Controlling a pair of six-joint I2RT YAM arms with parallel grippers.
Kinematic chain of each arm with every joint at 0, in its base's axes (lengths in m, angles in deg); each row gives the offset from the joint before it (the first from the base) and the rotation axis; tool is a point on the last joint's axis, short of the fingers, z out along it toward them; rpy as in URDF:
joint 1: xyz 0 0 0.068 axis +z
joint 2: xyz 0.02 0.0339 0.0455 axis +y
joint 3: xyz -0.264 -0.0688 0 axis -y
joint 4: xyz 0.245 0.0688 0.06 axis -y
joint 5: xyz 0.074 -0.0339 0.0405 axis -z
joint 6: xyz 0.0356 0 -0.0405 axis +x
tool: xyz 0 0 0 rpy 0 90 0
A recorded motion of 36 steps. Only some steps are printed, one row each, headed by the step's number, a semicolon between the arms.
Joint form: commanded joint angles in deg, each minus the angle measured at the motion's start. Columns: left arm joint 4, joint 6, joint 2, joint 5, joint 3, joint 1; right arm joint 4, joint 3, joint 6, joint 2, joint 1, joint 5.
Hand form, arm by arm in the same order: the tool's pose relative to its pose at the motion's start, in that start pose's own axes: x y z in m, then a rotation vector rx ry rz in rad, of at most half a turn. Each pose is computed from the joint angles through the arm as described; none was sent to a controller.
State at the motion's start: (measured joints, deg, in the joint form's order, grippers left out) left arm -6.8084 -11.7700 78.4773 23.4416 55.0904 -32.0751; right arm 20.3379 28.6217 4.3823 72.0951 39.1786 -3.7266
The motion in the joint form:
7: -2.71 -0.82 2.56 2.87 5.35 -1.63; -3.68 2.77 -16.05 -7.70 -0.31 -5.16
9: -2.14 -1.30 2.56 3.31 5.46 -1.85; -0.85 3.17 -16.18 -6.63 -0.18 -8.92
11: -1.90 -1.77 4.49 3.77 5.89 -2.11; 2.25 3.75 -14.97 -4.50 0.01 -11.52
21: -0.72 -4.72 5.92 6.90 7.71 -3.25; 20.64 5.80 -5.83 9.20 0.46 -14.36
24: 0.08 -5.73 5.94 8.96 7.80 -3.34; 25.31 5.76 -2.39 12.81 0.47 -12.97
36: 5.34 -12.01 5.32 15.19 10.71 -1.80; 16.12 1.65 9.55 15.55 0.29 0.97
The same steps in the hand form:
7: -0.0167 -0.0123 0.0071 0.0720 0.0204 -0.0007; -0.0335 0.0061 -0.0250 -0.0775 -0.1236 -0.2908
9: -0.0180 -0.0141 0.0074 0.0849 0.0134 -0.0025; -0.0381 0.0091 -0.0223 -0.1426 -0.1651 -0.3025
11: -0.0155 -0.0116 0.0167 0.0917 0.0369 -0.0177; -0.0410 0.0113 -0.0160 -0.1912 -0.1923 -0.2900
21: -0.0220 -0.0198 0.0229 0.1655 0.0376 -0.0487; -0.0414 0.0127 0.0260 -0.2643 -0.2895 -0.1595
24: -0.0234 -0.0220 0.0228 0.2047 0.0363 -0.0586; -0.0361 0.0108 0.0367 -0.2496 -0.3007 -0.0998
36: -0.0513 -0.0273 0.0095 0.3260 -0.0574 -0.0994; 0.0157 -0.0033 0.0453 0.0059 -0.0401 0.1626

